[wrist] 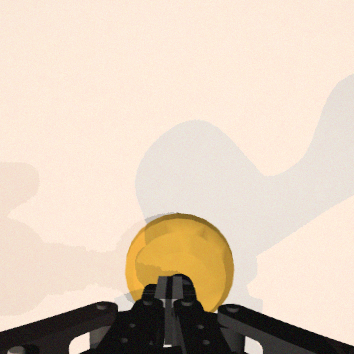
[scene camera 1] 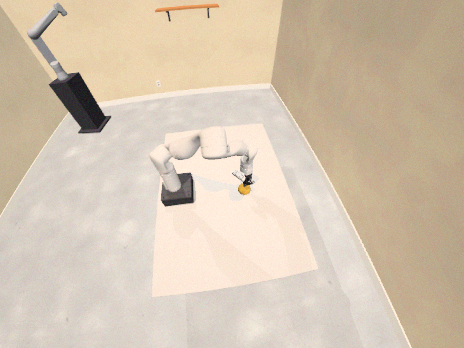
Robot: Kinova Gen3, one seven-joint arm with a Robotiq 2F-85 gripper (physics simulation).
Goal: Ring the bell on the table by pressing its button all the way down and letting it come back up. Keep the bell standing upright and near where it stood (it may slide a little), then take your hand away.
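Where they show: gripper, fingertip midpoint: [wrist: 169, 291] [scene camera 1: 245, 185]; arm's base, link origin: [scene camera 1: 174, 185].
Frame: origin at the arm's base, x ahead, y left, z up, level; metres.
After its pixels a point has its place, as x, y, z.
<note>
The yellow-orange domed bell [scene camera 1: 244, 190] @[0.455, 0.003, -0.049] [wrist: 192, 245] @[0.434, 0.019, -0.047] stands on the pale table surface [scene camera 1: 175, 270] @[0.077, -0.491, -0.086] [wrist: 75, 75] @[0.417, -0.147, -0.086]. In the wrist view its round dome shows at the lower middle, partly covered by the fingers. A bit of the black button [wrist: 188, 284] shows just behind and to the right of the fingertips; the rest is hidden. My gripper [scene camera 1: 246, 183] @[0.459, 0.026, -0.024] [wrist: 169, 291] @[0.459, 0.026, -0.024] is shut, with its fingertips together and nothing between them. It points down over the top of the bell, at the button. Whether the tips touch the button, and how far down it is, I cannot tell.
My arm's dark base [scene camera 1: 177, 191] @[0.031, -0.043, 0.000] stands to the left of the bell. A second grey arm [scene camera 1: 45, 50] on a black pedestal [scene camera 1: 80, 102] stands at the back left, away from the bell. An orange shelf [scene camera 1: 187, 8] hangs on the back wall.
</note>
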